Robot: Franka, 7 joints.
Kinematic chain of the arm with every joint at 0, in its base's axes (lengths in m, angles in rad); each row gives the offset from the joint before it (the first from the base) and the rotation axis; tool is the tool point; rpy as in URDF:
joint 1: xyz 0 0 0.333 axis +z
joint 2: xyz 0 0 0 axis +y
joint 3: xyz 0 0 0.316 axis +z
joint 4: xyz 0.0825 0 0 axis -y
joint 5: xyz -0.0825 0 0.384 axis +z
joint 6: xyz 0 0 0 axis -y
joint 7: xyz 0.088 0 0 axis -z
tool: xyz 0 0 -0.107 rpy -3.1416 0 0
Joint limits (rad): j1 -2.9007..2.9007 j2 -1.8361..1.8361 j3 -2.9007..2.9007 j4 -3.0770..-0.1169 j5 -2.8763..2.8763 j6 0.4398..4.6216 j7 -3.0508..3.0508
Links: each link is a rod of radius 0.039 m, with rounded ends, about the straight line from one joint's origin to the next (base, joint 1, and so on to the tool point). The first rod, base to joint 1, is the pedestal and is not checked.
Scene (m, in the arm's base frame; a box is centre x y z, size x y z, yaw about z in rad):
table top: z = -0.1
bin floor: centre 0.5 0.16 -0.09 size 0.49 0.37 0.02 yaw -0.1
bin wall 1: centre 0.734 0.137 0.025 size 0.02 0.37 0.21 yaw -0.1
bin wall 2: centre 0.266 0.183 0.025 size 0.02 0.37 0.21 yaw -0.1
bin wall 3: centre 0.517 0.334 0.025 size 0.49 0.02 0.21 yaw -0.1
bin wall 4: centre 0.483 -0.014 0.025 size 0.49 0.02 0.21 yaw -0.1
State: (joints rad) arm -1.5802 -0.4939 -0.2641 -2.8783 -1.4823 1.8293 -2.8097
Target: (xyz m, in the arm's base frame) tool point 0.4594 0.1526 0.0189
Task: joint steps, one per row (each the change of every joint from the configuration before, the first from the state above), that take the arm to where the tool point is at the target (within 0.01 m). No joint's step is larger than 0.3 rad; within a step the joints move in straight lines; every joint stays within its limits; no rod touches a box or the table.
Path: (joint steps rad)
1: 0.2610 0.1345 0.1892 0.0955 -0.0071 0.0557 0.0000
2: 0.2611 0.1345 0.1892 0.0955 -0.0072 0.0557 0.0000
3: 0.2610 0.1345 0.1892 0.0955 -0.0071 0.0557 0.0000
4: 0.2610 0.1345 0.1893 0.0955 -0.0071 0.0557 0.0000
5: 0.2610 0.1346 0.1892 0.0955 -0.0071 0.0558 0.0000
6: -0.0067 0.2377 -0.0355 0.0898 -0.0169 0.0335 0.0000
7: -0.0066 0.2377 -0.0354 0.0899 -0.0170 0.0336 0.0000
8: -0.0067 0.2377 -0.0355 0.0899 -0.0169 0.0335 0.0000

